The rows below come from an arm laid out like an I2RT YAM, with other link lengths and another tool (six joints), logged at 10 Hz.
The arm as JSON. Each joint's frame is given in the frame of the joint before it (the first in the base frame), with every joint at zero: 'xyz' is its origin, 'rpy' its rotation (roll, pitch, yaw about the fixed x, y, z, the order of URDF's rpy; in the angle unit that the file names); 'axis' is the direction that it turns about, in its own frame. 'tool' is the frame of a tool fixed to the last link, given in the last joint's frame.
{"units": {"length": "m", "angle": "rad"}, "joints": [
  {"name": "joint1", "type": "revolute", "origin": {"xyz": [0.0, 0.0, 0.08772], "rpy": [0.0, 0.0, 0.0]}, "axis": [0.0, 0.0, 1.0]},
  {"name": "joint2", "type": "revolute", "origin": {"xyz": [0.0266, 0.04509, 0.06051], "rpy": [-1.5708, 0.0, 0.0]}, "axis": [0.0, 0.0, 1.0]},
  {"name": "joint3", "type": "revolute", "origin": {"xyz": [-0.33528, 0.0, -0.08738], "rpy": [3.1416, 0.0, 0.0]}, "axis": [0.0, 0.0, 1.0]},
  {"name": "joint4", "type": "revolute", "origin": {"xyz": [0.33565, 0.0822, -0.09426], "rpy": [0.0, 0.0, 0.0]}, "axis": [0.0, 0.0, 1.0]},
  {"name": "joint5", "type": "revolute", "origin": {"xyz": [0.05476, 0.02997, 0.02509], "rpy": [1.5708, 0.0, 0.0]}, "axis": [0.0, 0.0, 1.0]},
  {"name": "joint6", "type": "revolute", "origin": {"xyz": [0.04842, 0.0, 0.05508], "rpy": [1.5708, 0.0, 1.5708]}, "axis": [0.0, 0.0, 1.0]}
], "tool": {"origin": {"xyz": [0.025, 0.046, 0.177], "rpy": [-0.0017, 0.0, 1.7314]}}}
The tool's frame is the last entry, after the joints.
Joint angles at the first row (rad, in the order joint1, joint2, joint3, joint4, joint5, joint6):
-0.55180, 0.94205, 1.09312, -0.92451, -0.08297, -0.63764
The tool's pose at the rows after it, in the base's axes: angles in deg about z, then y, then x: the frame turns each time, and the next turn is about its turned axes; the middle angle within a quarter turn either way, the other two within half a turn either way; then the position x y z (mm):
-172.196, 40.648, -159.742, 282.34, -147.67, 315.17
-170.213, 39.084, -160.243, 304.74, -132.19, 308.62
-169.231, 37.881, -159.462, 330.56, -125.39, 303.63
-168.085, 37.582, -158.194, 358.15, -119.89, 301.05
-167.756, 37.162, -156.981, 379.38, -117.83, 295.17
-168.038, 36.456, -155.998, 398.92, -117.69, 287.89
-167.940, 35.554, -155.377, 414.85, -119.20, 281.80
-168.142, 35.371, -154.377, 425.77, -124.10, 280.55
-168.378, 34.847, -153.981, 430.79, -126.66, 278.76
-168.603, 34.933, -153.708, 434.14, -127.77, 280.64
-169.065, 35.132, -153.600, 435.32, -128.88, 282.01
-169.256, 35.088, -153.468, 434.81, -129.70, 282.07
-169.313, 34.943, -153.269, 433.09, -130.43, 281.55
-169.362, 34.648, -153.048, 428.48, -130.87, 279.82
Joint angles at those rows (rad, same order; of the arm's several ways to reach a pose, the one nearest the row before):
-0.45833, 0.95960, 1.09845, -0.93173, -0.05396, -0.60023
-0.35571, 1.01950, 1.11600, -0.91496, -0.00437, -0.56133
-0.27521, 1.09540, 1.14195, -0.87950, 0.05858, -0.52165
-0.21384, 1.16865, 1.17169, -0.83561, 0.10889, -0.49308
-0.17415, 1.22930, 1.18924, -0.79556, 0.15392, -0.47055
-0.14516, 1.29341, 1.21140, -0.76391, 0.19626, -0.44881
-0.13294, 1.34908, 1.23694, -0.74636, 0.21763, -0.44499
-0.13067, 1.38496, 1.25756, -0.72997, 0.23898, -0.44233
-0.12912, 1.40745, 1.27127, -0.72844, 0.25160, -0.44040
-0.12721, 1.41853, 1.28427, -0.72882, 0.25960, -0.43583
-0.12683, 1.42311, 1.29074, -0.72883, 0.26608, -0.42859
-0.12684, 1.42346, 1.29071, -0.72919, 0.27064, -0.42630
-0.12684, 1.42042, 1.28614, -0.72919, 0.27524, -0.42629
-0.12645, 1.41015, 1.27244, -0.72959, 0.28097, -0.42667

